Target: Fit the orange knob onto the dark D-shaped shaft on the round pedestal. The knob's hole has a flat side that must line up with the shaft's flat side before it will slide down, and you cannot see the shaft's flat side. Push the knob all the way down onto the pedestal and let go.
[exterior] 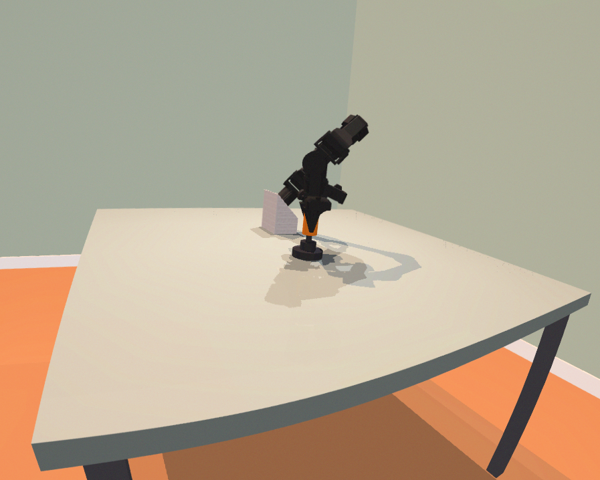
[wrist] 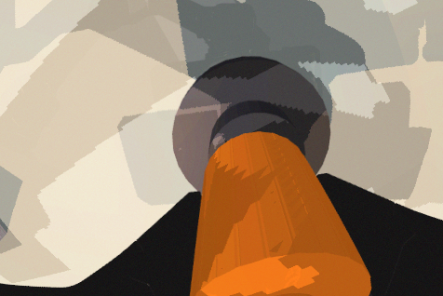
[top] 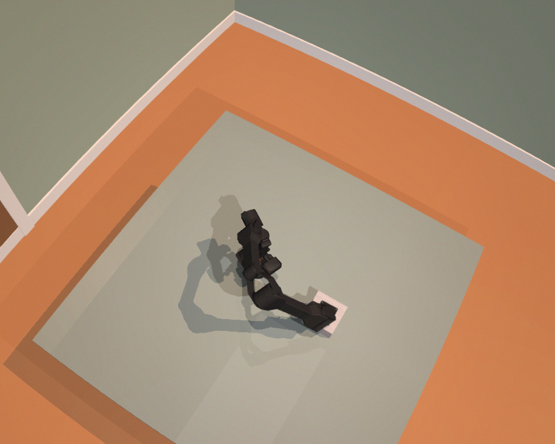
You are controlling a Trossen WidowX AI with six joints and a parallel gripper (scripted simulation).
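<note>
The orange knob is 2 cm above my gripper tip. Round my gripper tip: dark pedestal: 4 cm below.
</note>
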